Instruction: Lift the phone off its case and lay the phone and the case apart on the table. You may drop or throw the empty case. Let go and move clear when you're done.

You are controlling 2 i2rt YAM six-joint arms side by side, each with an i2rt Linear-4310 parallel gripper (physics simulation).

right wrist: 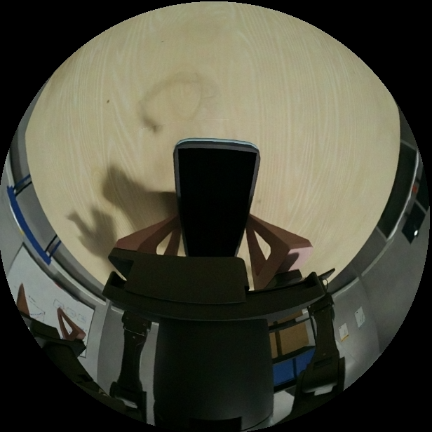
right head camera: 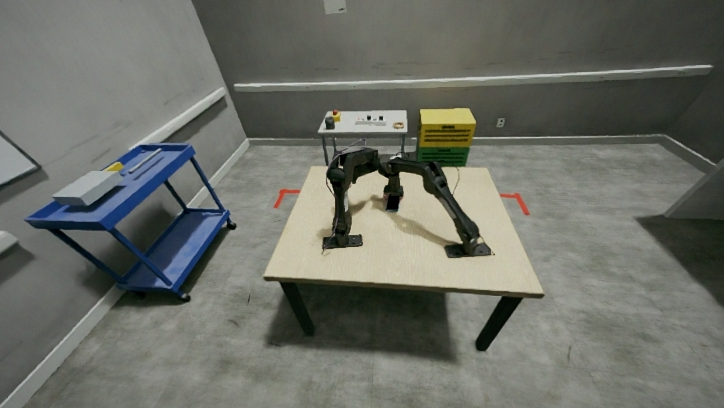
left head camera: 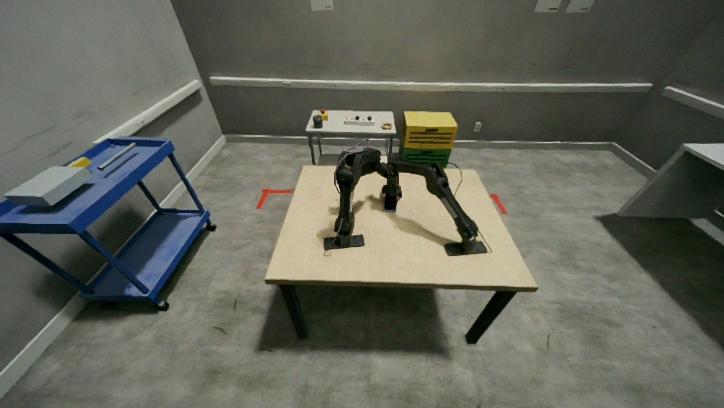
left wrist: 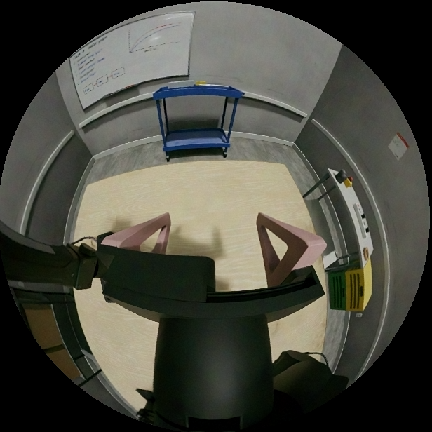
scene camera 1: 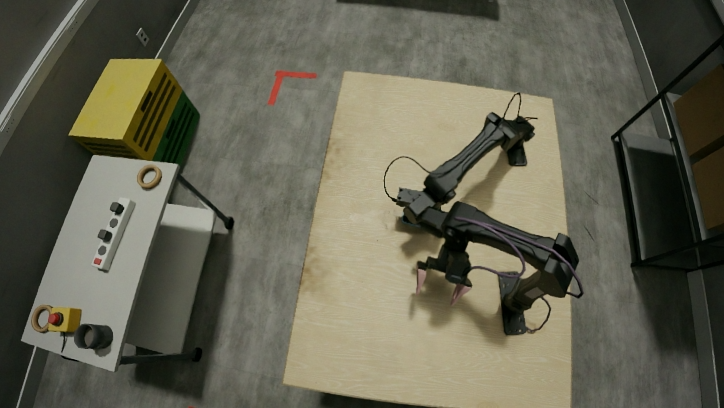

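The phone (right wrist: pixel 217 200) (left head camera: pixel 390 202) (right head camera: pixel 392 202) lies screen up on its case, whose light blue rim (right wrist: pixel 220 142) shows past the phone's far end in the right wrist view. My right gripper (right wrist: pixel 213 217) points down over the phone, with one finger against each long side; it is shut on the phone. The phone's near end is hidden behind the gripper body. Whether the fingers also touch the case is unclear. My left gripper (left wrist: pixel 213 217) (scene camera 1: pixel 435 298) is wide open and empty above the table, to the side of the phone.
The two arms cross close together above the wooden table (left head camera: pixel 405 271) (scene camera 1: pixel 354 354). A blue cart (left head camera: pixel 121 187) stands at the left. A side table (scene camera 1: pixel 75 223) and yellow and green crates (scene camera 1: pixel 124 106) stand beyond the far edge.
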